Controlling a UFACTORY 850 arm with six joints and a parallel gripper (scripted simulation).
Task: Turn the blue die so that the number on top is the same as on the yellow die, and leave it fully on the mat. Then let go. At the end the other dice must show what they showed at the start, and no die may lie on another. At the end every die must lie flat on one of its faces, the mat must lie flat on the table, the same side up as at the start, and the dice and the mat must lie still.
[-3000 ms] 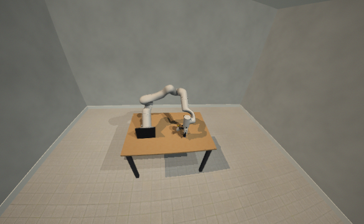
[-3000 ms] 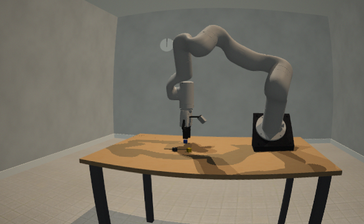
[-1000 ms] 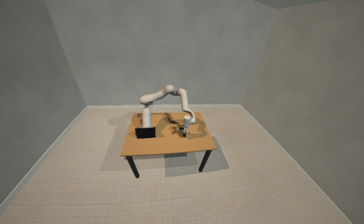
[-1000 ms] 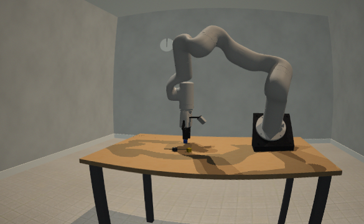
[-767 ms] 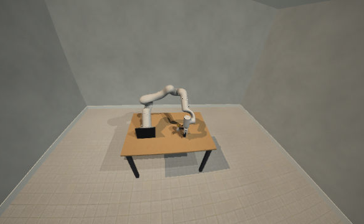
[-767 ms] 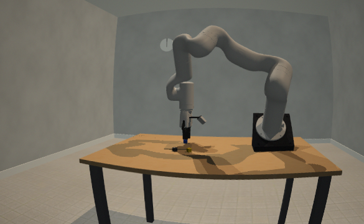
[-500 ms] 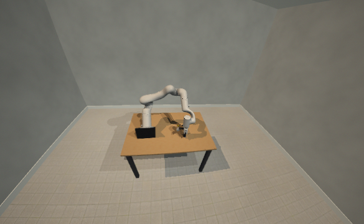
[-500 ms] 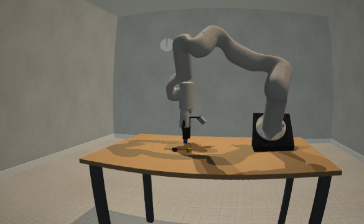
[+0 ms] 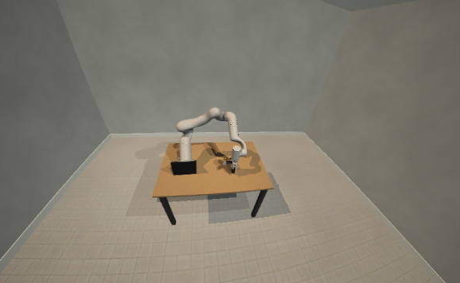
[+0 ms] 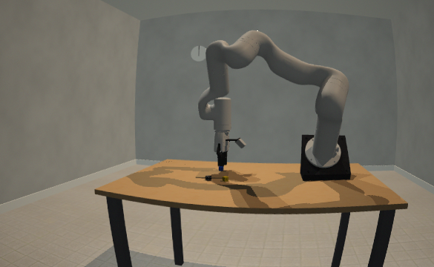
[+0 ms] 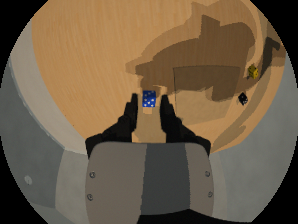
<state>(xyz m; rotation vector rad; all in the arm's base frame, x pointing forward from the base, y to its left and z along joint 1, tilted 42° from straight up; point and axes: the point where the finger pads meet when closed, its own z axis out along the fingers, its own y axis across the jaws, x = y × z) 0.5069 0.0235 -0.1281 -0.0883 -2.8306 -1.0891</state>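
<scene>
My gripper is now 4 cm above the blue die and 1 cm short of it. Round my hand: yellow die 22 cm to the left, 7 cm behind, 4 cm below; then black die 22 cm to the left, 4 cm below; then tan mat 12 cm to the left, 4 cm below, 1 cm ahead.
</scene>
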